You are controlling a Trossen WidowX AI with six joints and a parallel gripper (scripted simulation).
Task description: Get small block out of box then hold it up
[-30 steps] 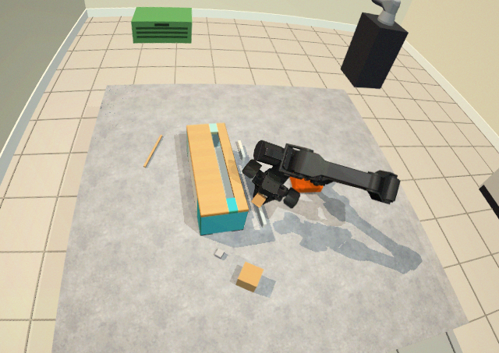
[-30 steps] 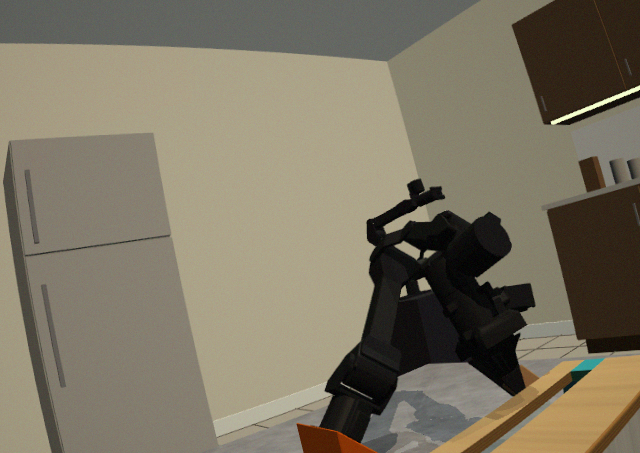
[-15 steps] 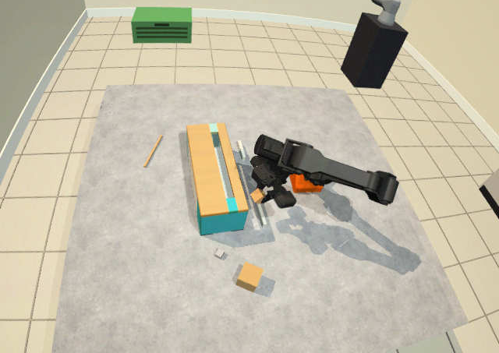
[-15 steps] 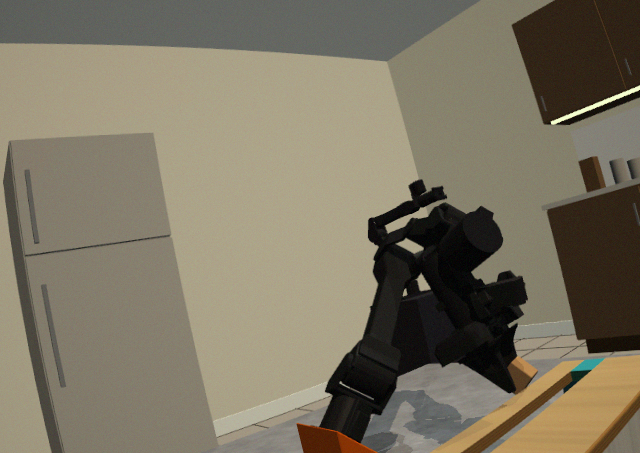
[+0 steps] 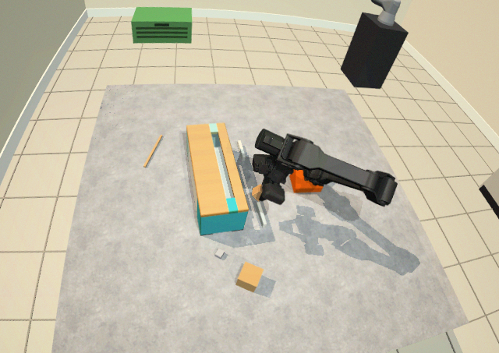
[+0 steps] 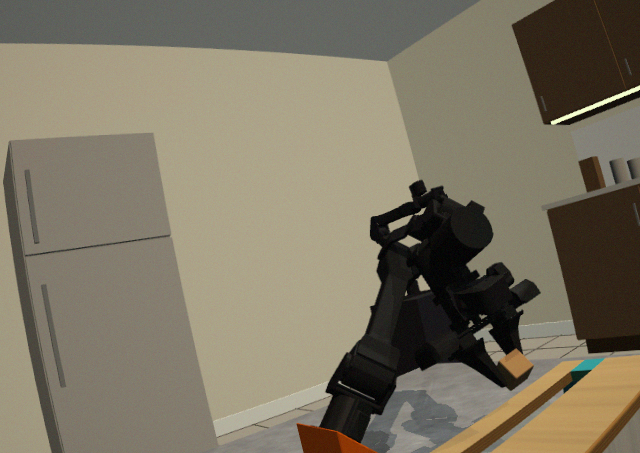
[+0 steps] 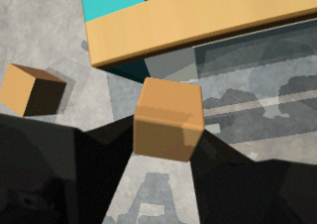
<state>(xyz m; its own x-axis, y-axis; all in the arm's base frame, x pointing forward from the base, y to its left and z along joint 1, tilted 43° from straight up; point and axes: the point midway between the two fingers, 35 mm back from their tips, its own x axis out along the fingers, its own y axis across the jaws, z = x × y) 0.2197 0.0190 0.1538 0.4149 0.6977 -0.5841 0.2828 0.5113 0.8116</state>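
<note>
My gripper tip is now 10 mm below the small block. From my gripper tip the other things lie so: thin wooden stick 340 mm ahead, 330 mm to the right, 120 mm below; then tiny grey cube 140 mm ahead, 120 mm to the left, 120 mm below; then long box 150 mm to the right, 90 mm ahead, 60 mm below.
</note>
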